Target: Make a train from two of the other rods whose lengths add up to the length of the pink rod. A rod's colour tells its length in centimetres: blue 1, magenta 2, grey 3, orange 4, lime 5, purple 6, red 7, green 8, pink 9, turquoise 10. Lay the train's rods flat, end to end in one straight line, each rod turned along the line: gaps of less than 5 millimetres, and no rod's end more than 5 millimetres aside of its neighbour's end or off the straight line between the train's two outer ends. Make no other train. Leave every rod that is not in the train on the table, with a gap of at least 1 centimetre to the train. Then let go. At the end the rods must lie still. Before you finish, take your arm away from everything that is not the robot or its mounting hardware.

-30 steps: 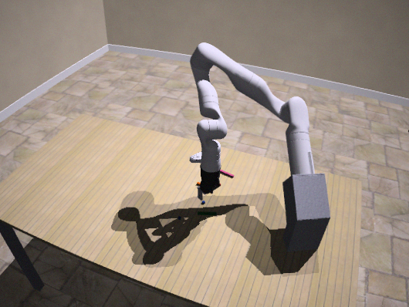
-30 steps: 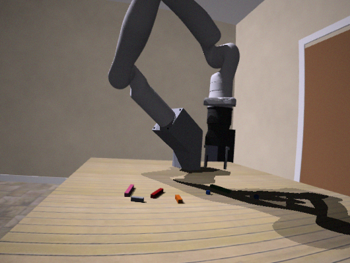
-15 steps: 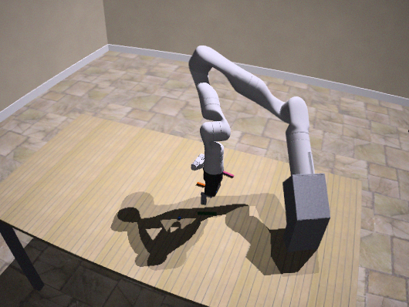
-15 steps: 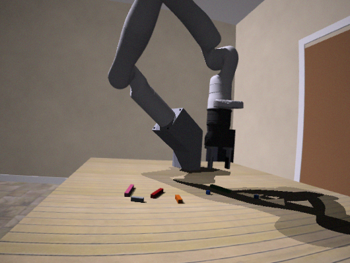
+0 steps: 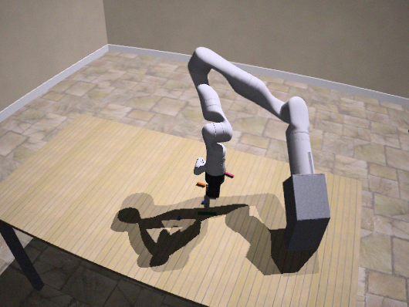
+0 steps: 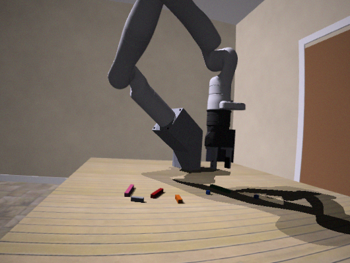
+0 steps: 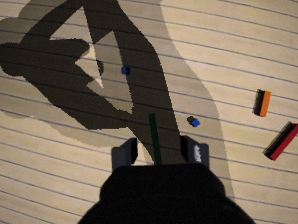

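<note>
The green rod lies 80 mm below my hand. The rest, counted from my hand: grey rod (40 mm ahead, 270 mm to the right, 80 mm below); then orange rod (60 mm ahead, 170 mm to the right, 80 mm below); then red rod (200 mm to the right, 80 mm below).
</note>
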